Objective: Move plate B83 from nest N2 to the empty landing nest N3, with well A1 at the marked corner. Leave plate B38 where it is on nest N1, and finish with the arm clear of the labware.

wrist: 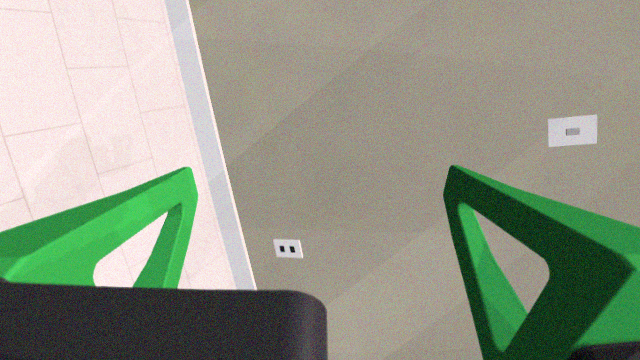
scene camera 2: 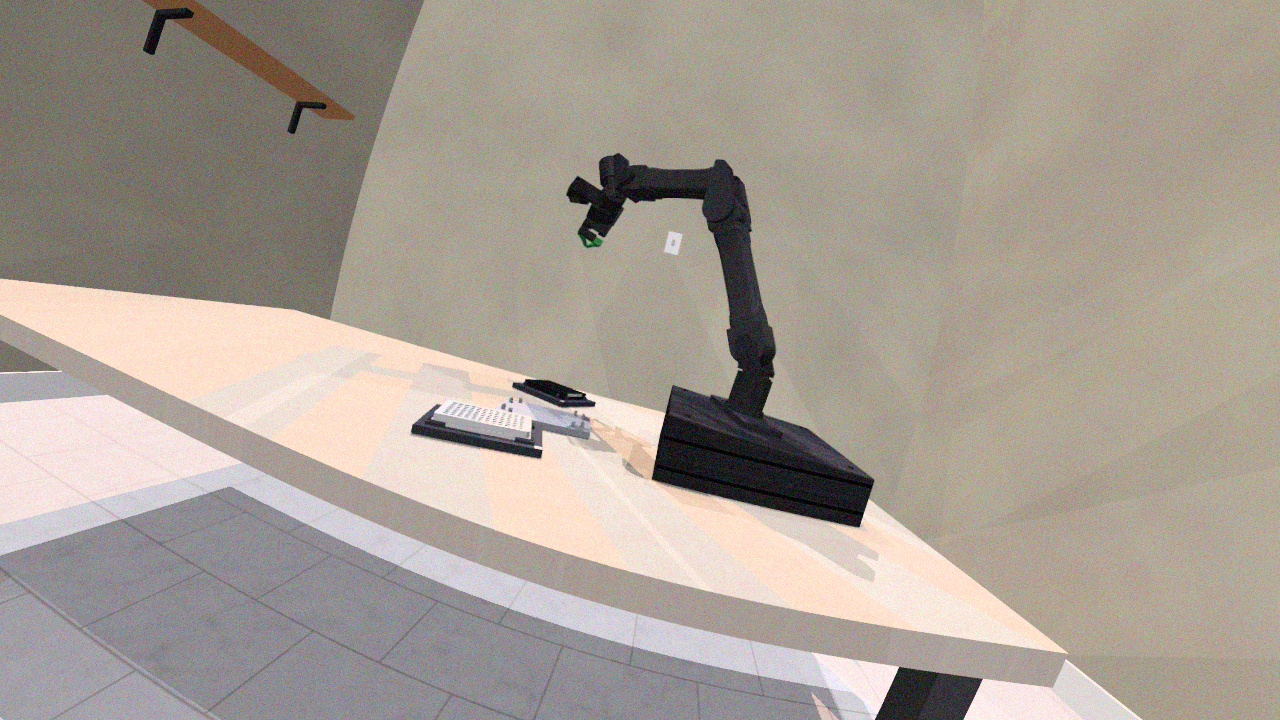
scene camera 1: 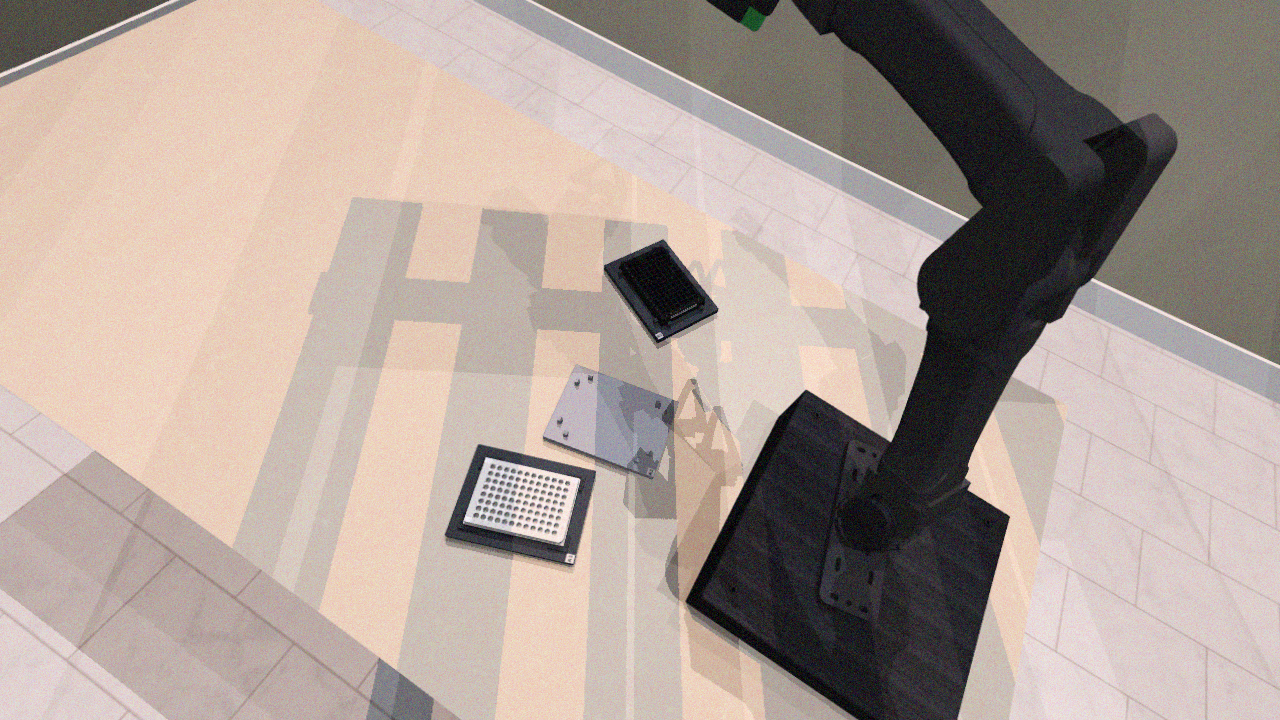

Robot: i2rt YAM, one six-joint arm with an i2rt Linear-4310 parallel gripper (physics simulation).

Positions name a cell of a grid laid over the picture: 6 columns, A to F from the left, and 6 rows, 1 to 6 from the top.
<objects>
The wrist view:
my gripper: D4
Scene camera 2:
my gripper: C2
grey nest: C4
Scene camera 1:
grey nest: C4
</objects>
